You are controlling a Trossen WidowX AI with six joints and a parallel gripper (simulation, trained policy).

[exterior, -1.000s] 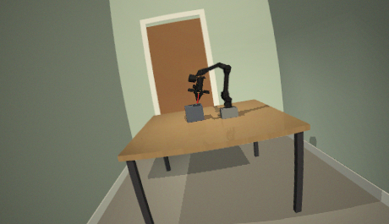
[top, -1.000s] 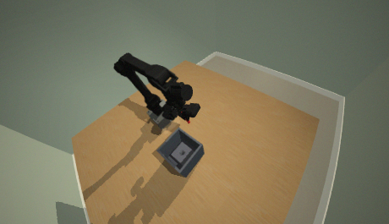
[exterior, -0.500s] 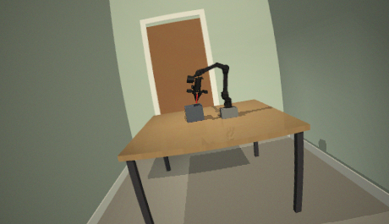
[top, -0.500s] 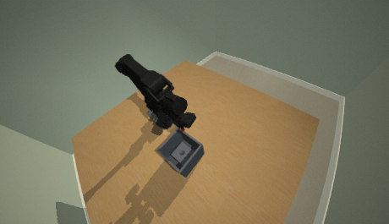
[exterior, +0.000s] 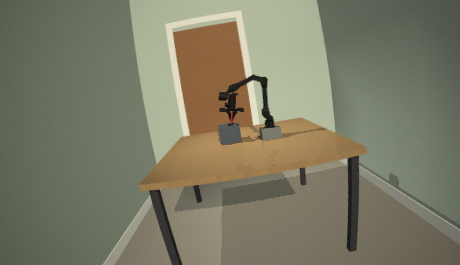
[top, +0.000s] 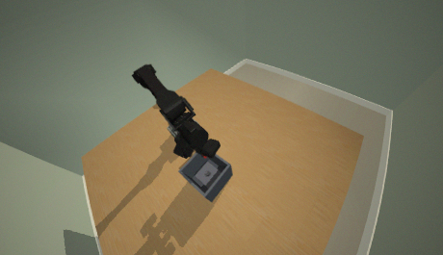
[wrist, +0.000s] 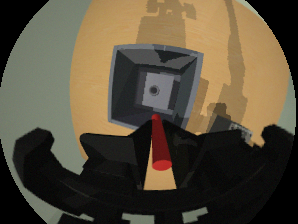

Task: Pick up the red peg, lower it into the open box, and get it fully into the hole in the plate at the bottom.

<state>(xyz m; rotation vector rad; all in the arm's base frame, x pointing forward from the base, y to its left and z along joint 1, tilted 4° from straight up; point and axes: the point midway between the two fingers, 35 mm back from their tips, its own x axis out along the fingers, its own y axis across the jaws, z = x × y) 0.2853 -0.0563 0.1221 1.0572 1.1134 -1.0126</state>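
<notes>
Now: gripper tip 30 mm short of the light grey plate, 40 mm to the left of it and 130 mm above it. The rest, counted from my gripper tip: red peg 20 mm above.
</notes>
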